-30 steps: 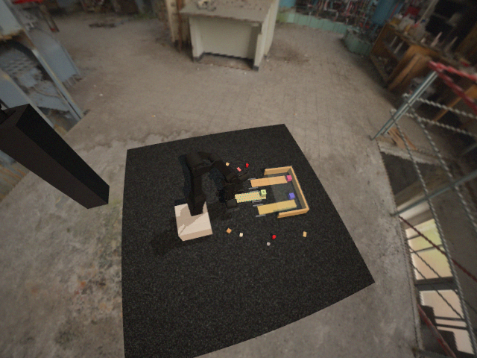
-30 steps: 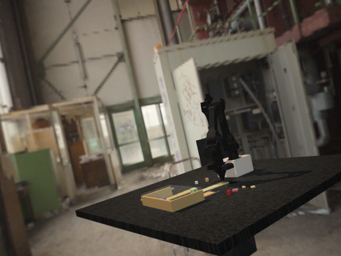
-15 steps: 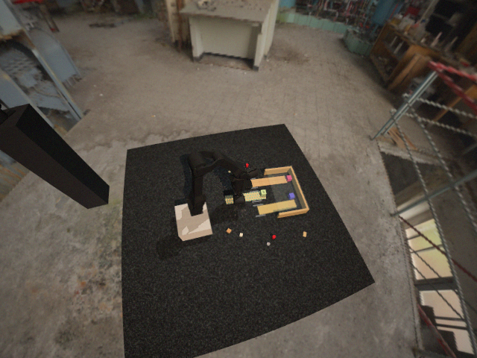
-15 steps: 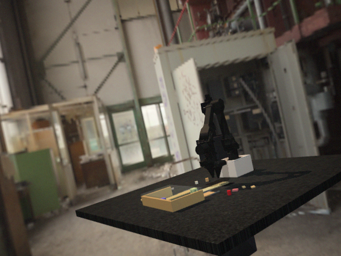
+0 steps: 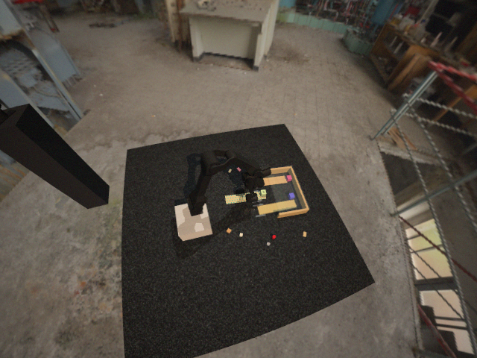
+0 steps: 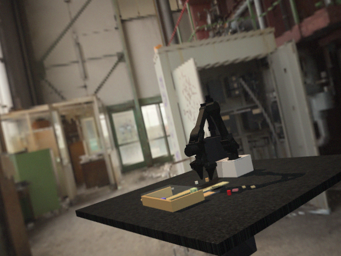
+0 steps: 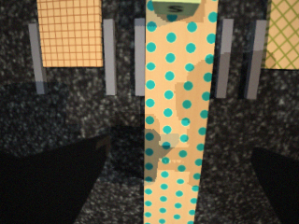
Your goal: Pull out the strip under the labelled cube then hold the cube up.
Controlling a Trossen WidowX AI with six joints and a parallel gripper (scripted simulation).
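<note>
Right now my gripper tip is 100 mm short of the labelled cube, 40 mm above it and 10 mm to the left of it.
</note>
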